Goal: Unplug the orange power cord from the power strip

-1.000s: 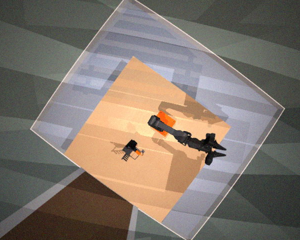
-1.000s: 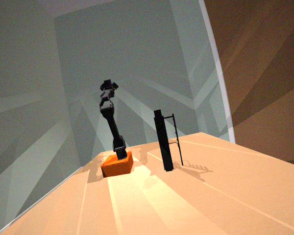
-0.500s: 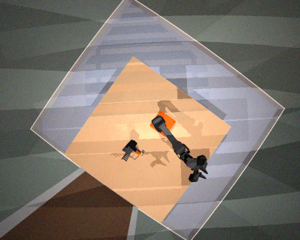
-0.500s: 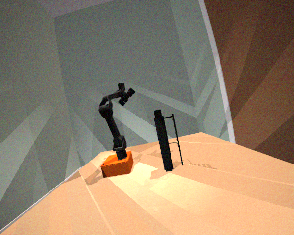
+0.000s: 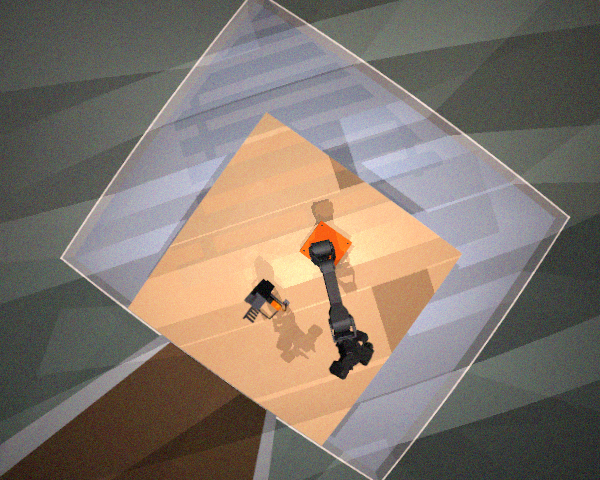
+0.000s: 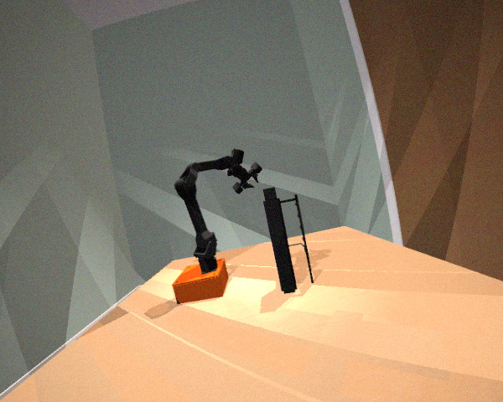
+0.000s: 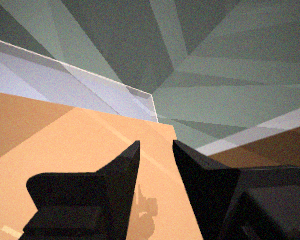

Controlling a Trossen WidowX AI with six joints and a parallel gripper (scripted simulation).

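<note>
The orange plug lies 380 mm to the right of my gripper tip and 240 mm below it. Also, from my gripper tip: black post (470 mm to the right, 230 mm below, 20 mm behind).
</note>
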